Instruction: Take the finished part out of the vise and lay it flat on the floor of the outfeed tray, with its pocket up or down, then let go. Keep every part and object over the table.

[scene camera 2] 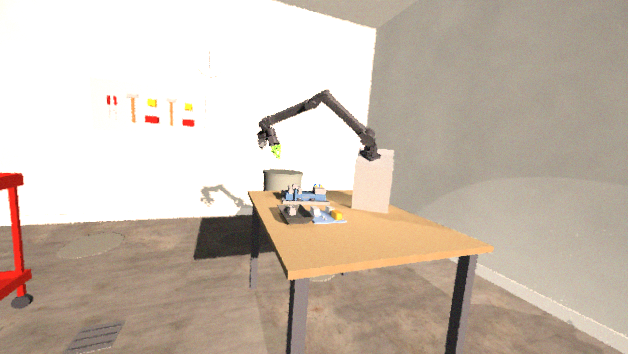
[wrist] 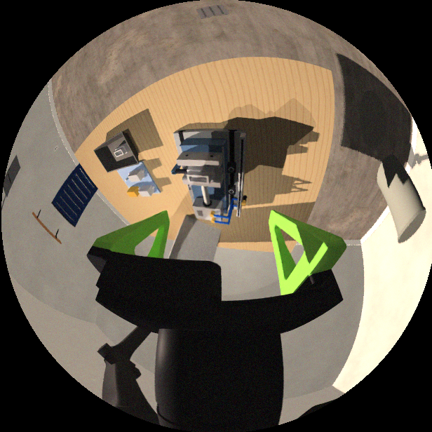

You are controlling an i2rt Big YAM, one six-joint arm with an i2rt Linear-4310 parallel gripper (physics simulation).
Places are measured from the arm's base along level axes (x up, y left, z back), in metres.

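Pixels of known places: gripper, between the fingertips: [scene camera 2: 279, 157]; arm's base, origin of its link: [scene camera 2: 370, 155].
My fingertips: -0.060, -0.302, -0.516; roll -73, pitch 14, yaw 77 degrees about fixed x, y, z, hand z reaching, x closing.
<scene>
Ahead of a thing's pixels: the offset from my fingertips to its top centre, as dx, dy, dz. Level surfaces: height alone.
My gripper [scene camera 2: 276, 151] [wrist: 218, 215] is open and empty, its green fingers wide apart, high above the vise area. The vise @(-0.175, +0.123, +0.154) [scene camera 2: 305, 196] [wrist: 205, 146], blue and grey, stands near the table's far end. In the wrist view a light grey block [wrist: 198, 179] with a rectangular outline on top sits at the jaws; it looks like the part, though its edges blend with the jaw. The dark tray [scene camera 2: 301, 218] [wrist: 109, 161] stands beside the vise. A small grey piece @(-0.228, +0.414, -0.029) [scene camera 2: 292, 211] [wrist: 119, 152] with a square outline lies in it.
A light blue plate @(-0.266, +0.477, +0.135) [scene camera 2: 320, 219] [wrist: 149, 175] beside the tray bears grey blocks and a yellow block @(-0.231, +0.526, +0.182) [scene camera 2: 336, 214] [wrist: 132, 191]. A pale upright box [scene camera 2: 372, 182] [wrist: 195, 237] stands under the arm's base. A round bin [scene camera 2: 282, 181] [wrist: 402, 205] stands beyond the table @(dx -0.275) [scene camera 2: 380, 240].
</scene>
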